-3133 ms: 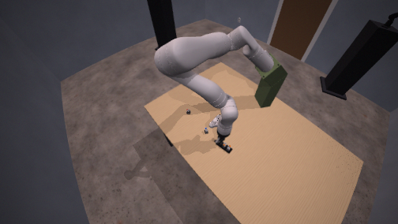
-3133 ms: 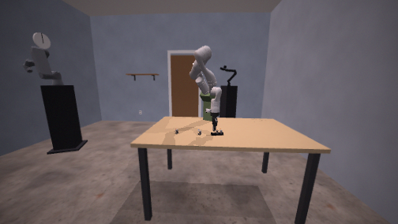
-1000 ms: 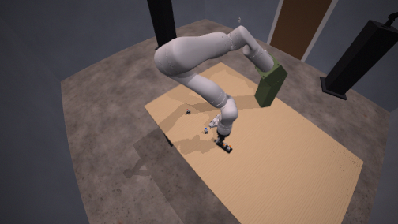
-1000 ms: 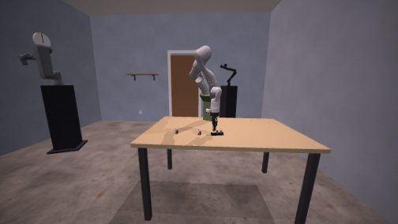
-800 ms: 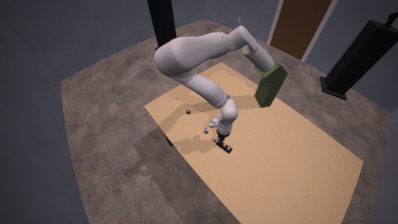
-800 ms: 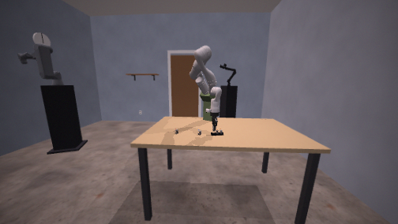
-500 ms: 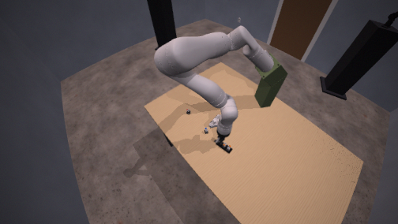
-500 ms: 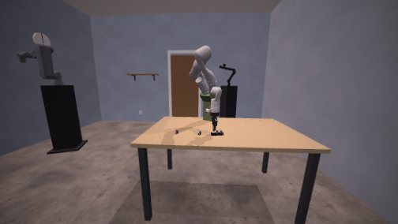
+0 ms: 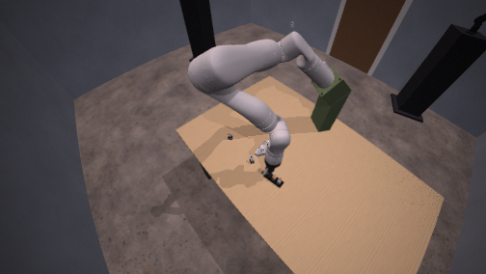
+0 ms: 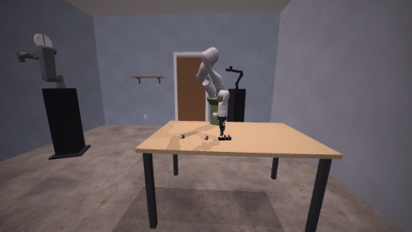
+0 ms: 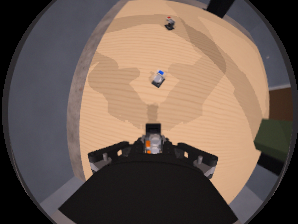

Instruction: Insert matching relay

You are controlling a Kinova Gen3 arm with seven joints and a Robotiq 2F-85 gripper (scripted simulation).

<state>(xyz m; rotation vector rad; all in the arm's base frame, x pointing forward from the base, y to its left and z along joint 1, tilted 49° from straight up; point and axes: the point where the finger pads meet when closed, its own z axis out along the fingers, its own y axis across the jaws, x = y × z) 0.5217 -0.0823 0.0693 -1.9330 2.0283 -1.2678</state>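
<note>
The rack is 10 mm ahead of my hand, 30 mm to the left of it and 60 mm below it.
</note>
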